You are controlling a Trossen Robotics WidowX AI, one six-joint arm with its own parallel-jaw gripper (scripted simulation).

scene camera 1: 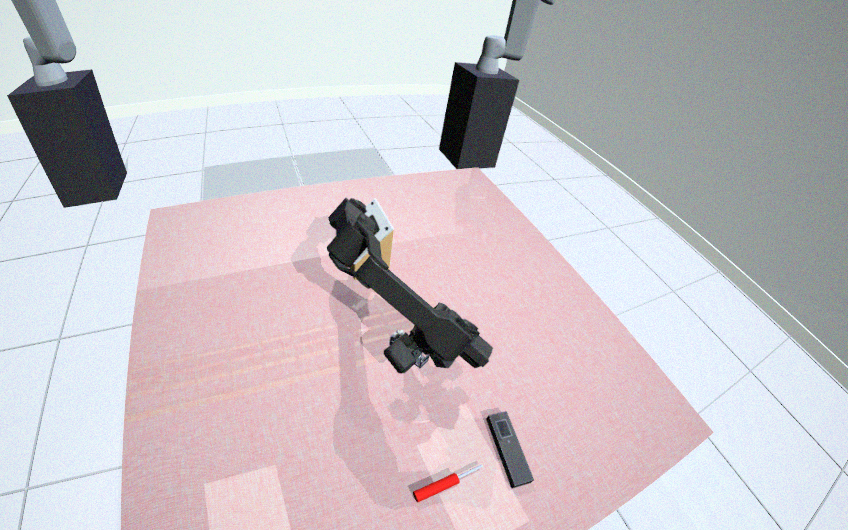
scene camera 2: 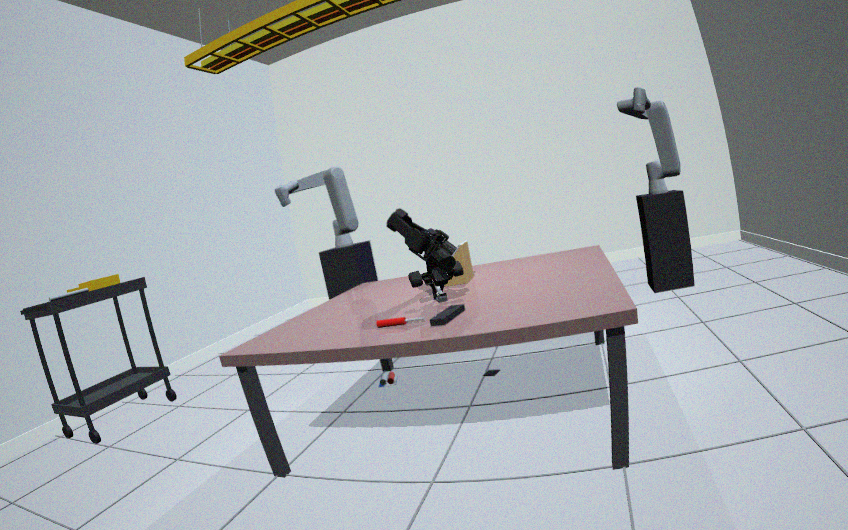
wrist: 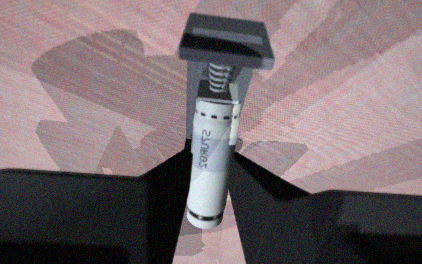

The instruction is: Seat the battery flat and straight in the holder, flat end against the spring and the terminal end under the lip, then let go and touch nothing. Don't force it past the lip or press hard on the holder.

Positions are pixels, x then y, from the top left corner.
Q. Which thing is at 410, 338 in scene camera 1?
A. My gripper.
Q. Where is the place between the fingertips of my gripper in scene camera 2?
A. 438, 292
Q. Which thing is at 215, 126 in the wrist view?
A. A white battery.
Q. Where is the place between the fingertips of my gripper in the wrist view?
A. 210, 158
